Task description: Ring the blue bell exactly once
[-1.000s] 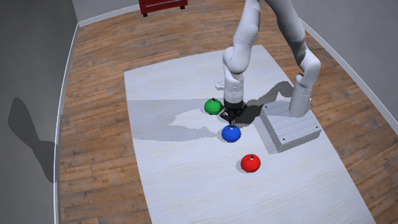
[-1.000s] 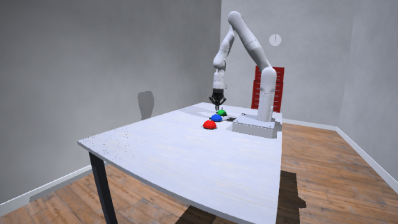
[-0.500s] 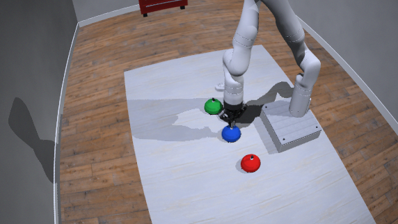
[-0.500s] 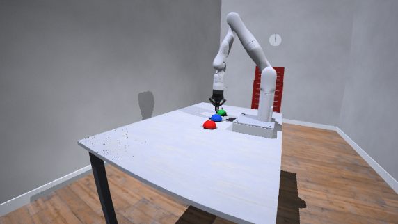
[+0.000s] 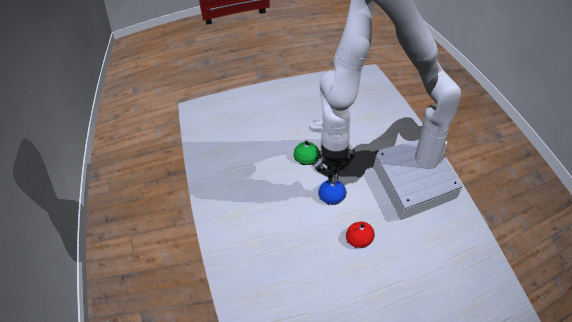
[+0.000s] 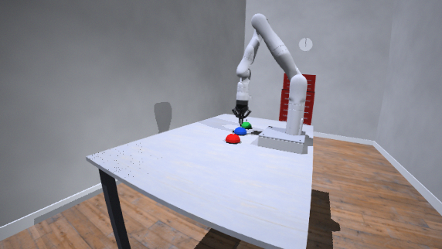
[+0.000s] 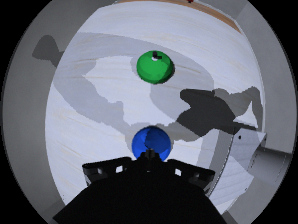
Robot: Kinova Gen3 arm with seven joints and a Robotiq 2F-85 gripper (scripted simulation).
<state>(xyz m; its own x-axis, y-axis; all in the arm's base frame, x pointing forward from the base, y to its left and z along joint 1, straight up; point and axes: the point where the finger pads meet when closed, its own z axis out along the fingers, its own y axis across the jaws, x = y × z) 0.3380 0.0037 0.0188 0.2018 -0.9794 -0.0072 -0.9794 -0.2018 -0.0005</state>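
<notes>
Now: hand 4 cm above the blue bell. Also, from my hand: red bell: 4 cm behind, 17 cm to the left, 4 cm below; green bell: 3 cm ahead, 17 cm to the right, 4 cm below.
</notes>
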